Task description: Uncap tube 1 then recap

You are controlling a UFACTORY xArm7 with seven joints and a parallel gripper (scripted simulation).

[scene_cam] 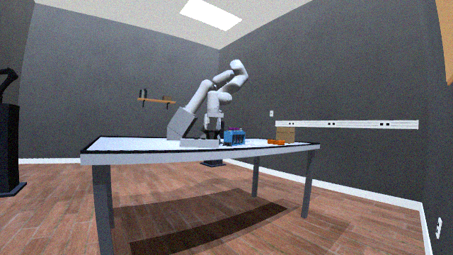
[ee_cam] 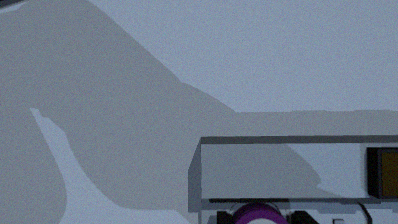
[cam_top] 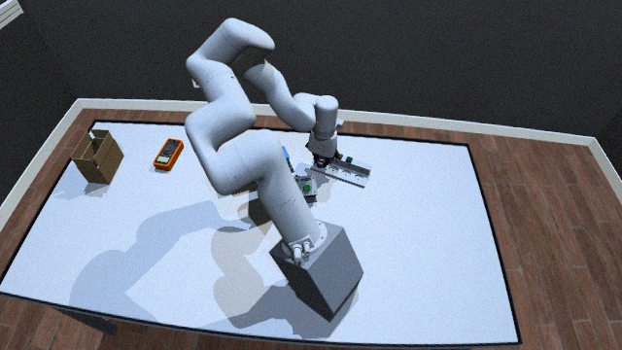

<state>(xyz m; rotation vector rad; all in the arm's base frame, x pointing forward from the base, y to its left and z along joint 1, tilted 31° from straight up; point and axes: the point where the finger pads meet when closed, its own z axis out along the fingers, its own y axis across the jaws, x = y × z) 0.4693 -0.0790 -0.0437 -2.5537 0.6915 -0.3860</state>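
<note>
My hand is 13 cm past the grey key housing, 8 cm to the right of it and 1 cm below it.
</note>
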